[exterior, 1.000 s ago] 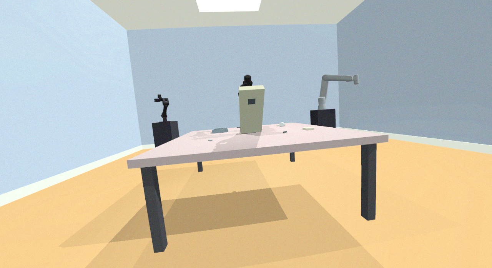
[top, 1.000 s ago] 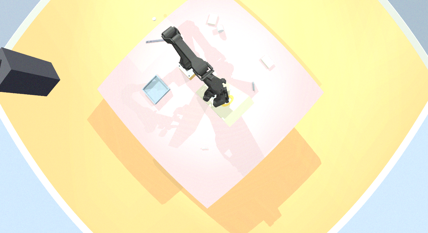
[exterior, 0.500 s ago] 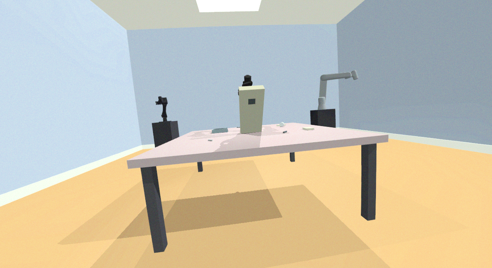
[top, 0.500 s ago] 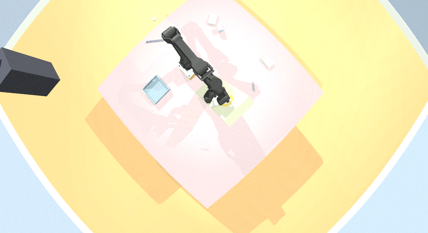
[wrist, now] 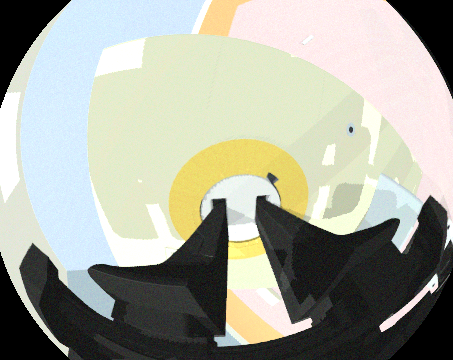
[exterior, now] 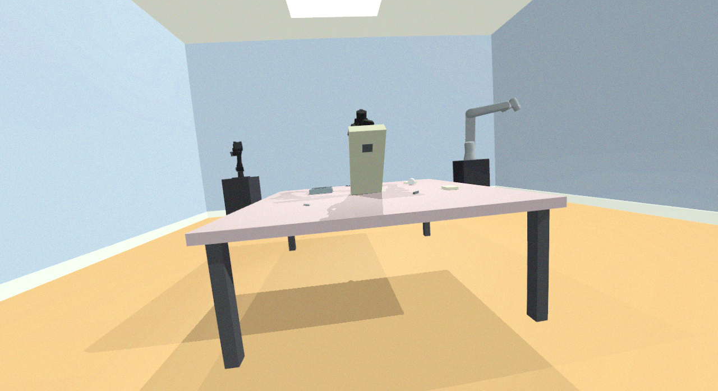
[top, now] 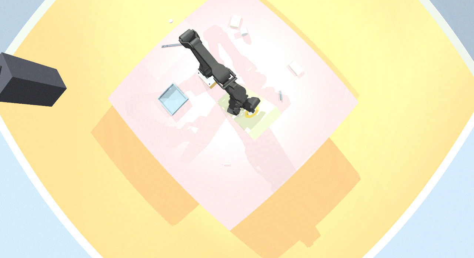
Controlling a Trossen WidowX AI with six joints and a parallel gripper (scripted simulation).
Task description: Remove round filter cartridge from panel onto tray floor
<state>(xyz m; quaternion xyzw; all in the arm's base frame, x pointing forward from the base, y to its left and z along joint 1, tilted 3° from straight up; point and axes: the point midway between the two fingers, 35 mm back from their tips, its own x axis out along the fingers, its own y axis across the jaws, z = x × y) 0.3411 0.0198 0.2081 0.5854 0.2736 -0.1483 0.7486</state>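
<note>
The round white filter cartridge is 10 mm ahead of my gripper tip and 10 mm below it. Round my gripper tip: light blue tray 400 mm behind, 310 mm to the right, 270 mm below.
</note>
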